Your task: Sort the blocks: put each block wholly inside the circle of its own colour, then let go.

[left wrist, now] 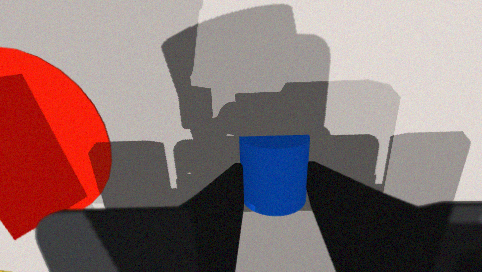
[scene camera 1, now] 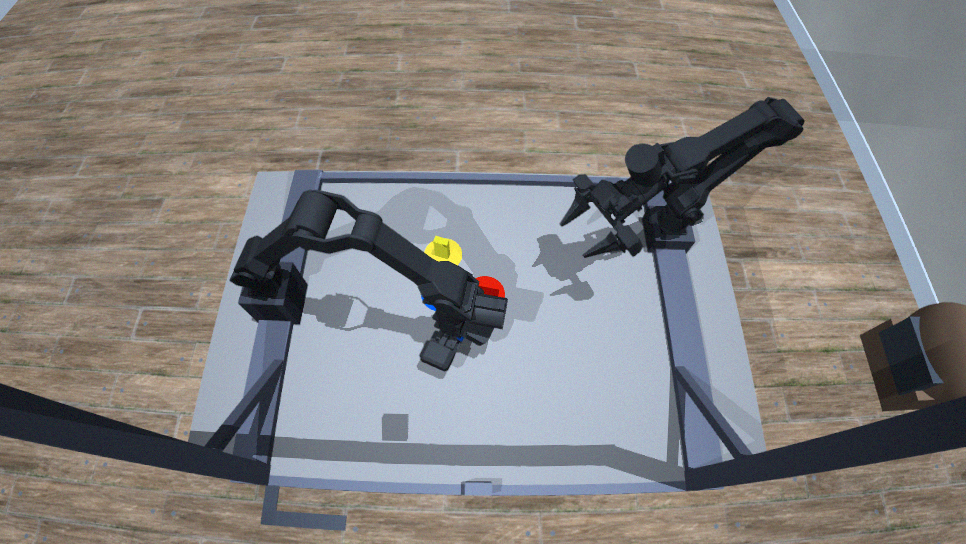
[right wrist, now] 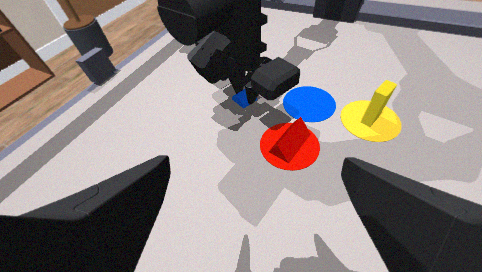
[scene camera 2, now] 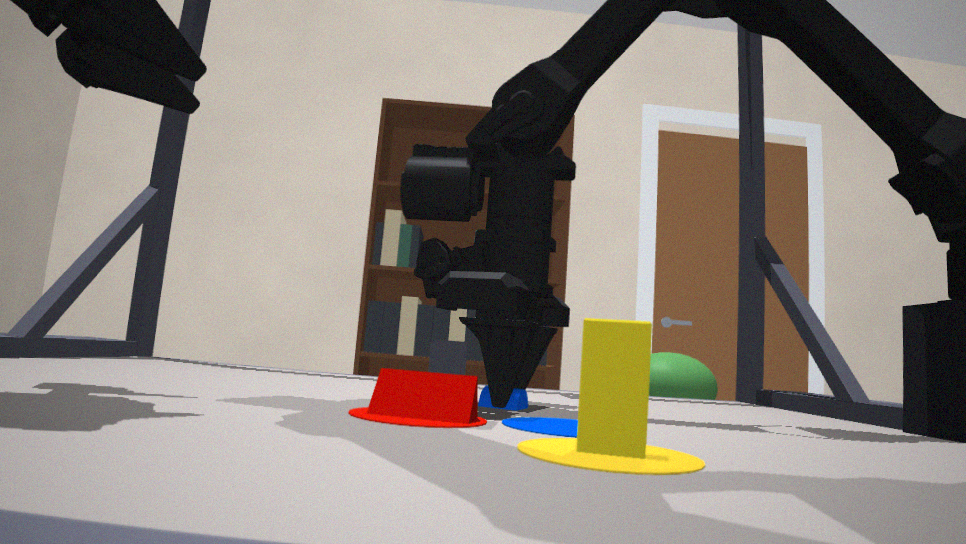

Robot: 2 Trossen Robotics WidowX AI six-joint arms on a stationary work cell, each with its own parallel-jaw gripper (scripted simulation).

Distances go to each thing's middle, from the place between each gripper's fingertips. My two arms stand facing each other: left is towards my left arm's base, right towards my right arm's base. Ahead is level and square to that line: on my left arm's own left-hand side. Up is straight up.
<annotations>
The blue circle (scene camera 2: 550, 426) lies 11 cm ahead of my left hand, 4 cm below it and 1 cm to the left of it. Round my left hand: red block (scene camera 2: 443, 397) 9 cm ahead, 8 cm to the right, 3 cm below; red circle (scene camera 2: 360, 413) 9 cm to the right, 9 cm ahead, 4 cm below; blue block (left wrist: 274, 167) 3 cm below.
The red block lies 200 mm to the left of my right hand and 210 mm below it. Also, from my right hand: yellow block (scene camera 2: 615, 365) 120 mm ahead, 270 mm to the left, 180 mm below; then red circle 190 mm to the left, 220 mm below; then blue block 90 mm behind, 280 mm to the left, 210 mm below.
</annotations>
